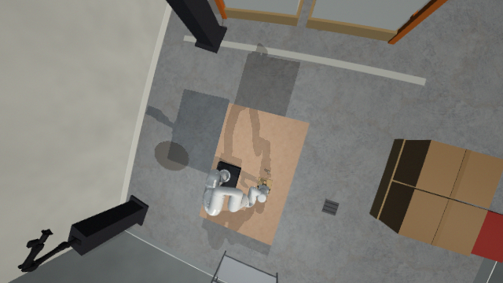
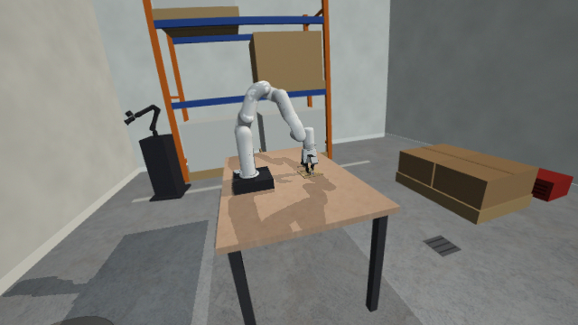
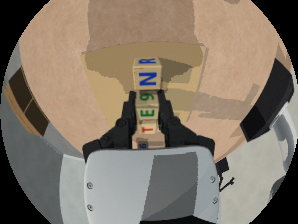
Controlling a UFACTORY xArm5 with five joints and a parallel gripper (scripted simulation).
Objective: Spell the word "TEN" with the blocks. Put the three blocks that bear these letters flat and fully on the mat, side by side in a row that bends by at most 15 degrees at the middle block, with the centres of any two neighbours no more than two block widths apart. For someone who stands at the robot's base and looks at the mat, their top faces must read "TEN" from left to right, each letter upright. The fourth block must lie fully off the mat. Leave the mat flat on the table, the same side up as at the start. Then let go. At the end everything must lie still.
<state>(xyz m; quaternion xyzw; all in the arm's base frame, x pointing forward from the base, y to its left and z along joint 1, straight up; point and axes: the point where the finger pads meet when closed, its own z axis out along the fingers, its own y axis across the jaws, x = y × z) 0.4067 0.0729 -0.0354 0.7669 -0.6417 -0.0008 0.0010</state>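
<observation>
Right now my hand is 3 cm above the tan mat.
</observation>
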